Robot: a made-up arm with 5 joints. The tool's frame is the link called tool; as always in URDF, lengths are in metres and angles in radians.
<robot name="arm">
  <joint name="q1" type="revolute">
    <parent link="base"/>
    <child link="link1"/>
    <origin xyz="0.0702 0 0.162" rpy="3.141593 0 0"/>
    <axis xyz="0 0 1"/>
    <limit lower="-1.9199" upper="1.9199"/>
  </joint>
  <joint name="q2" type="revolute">
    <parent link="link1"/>
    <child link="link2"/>
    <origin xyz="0.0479 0.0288 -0.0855" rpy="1.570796 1.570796 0"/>
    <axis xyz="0 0 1"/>
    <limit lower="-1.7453" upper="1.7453"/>
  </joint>
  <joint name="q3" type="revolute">
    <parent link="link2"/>
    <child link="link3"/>
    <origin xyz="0.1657 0.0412 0" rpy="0 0 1.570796"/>
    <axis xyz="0 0 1"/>
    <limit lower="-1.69" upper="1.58"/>
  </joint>
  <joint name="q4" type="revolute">
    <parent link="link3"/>
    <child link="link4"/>
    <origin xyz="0.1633 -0.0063 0" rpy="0 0 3.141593"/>
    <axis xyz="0 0 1"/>
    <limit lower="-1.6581" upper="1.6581"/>
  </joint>
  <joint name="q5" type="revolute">
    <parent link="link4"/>
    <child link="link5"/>
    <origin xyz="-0.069 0 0.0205" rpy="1.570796 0 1.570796"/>
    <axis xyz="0 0 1"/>
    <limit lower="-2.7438" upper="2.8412"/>
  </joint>
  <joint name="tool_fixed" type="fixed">
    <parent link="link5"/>
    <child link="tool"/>
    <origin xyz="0 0 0" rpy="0 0 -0.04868"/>
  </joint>
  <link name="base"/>
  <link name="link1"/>
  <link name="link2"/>
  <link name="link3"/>
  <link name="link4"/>
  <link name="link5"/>
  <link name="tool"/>
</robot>
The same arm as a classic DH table. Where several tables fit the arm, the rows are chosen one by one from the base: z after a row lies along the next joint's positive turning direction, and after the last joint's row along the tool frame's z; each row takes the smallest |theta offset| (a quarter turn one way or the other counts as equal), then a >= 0, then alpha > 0; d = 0 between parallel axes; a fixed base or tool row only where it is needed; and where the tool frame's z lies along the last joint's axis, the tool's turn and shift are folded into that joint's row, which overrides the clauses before.
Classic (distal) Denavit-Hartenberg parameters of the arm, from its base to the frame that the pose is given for. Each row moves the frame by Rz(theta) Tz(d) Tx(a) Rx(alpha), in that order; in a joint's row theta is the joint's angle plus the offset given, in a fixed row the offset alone. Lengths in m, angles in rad.
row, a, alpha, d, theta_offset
base (fixed), 0.0702, 3.1416, 0, 0
q1, 0.0479, 1.5708, -0.2475, 0
q2, 0.1707, 0, 0, -1.3271
q3, 0.1634, 0, 0, 1.2885
q4, 0, 1.5708, -0.0083, -1.5322
q5, 0, 0, -0.069, -0.0487
Joint limits (rad, base to tool): -1.9199..1.9199 -1.7453..1.7453 -1.69..1.58 -1.6581..1.6581 -2.7438..2.8412

